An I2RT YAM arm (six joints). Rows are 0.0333 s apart.
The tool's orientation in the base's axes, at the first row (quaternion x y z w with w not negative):
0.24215, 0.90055, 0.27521, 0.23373
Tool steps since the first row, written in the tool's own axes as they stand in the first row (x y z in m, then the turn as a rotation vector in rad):
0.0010, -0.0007, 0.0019, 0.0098, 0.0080, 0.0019
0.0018, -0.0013, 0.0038, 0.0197, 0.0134, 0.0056
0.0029, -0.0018, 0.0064, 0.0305, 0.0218, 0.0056
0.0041, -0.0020, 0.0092, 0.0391, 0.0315, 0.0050
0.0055, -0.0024, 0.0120, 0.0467, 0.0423, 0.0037
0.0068, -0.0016, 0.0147, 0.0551, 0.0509, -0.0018
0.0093, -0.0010, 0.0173, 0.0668, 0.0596, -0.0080
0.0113, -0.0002, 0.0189, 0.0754, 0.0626, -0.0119
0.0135, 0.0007, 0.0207, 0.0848, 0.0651, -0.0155
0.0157, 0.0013, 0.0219, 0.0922, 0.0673, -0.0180
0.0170, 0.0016, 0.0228, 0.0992, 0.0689, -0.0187
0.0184, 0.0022, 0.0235, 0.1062, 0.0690, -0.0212
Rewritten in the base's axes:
0.0001, 0.0008, -0.0021, -0.0041, 0.0121, 0.0006
0.0003, 0.0015, -0.0041, -0.0080, 0.0231, -0.0016
0.0008, 0.0028, -0.0067, -0.0138, 0.0353, 0.0004
0.0013, 0.0044, -0.0092, -0.0178, 0.0470, 0.0042
0.0017, 0.0059, -0.0119, -0.0211, 0.0587, 0.0096
0.0024, 0.0083, -0.0138, -0.0280, 0.0677, 0.0165
0.0021, 0.0111, -0.0161, -0.0378, 0.0783, 0.0230
0.0017, 0.0135, -0.0173, -0.0457, 0.0838, 0.0252
0.0012, 0.0161, -0.0188, -0.0542, 0.0896, 0.0267
0.0004, 0.0182, -0.0199, -0.0606, 0.0944, 0.0278
0.0000, 0.0195, -0.0208, -0.0659, 0.0993, 0.0272
-0.0005, 0.0210, -0.0213, -0.0727, 0.1023, 0.0271

